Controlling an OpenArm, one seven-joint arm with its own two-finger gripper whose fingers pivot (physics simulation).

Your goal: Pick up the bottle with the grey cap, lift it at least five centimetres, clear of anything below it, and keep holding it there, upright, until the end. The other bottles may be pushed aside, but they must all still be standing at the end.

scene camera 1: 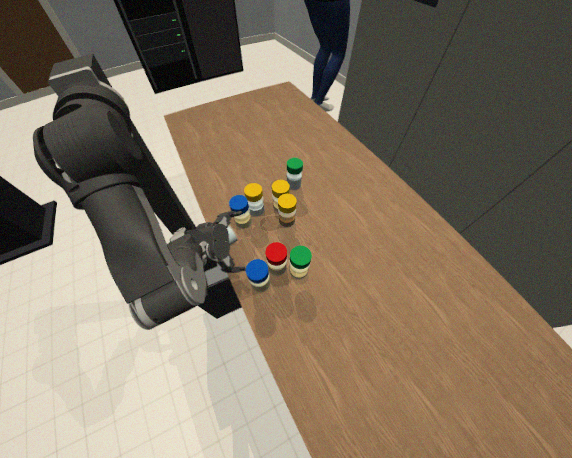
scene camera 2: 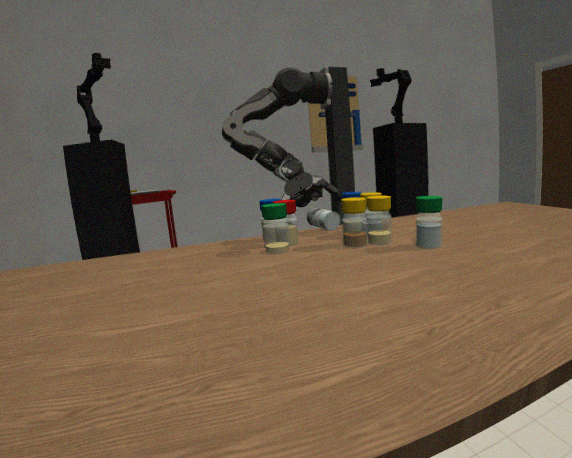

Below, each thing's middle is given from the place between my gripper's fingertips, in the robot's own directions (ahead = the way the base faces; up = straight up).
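Green-capped bottle (scene camera 2: pixel 276 233): my gripper 130 mm to the left of it, 130 mm short of it, 10 mm above it.
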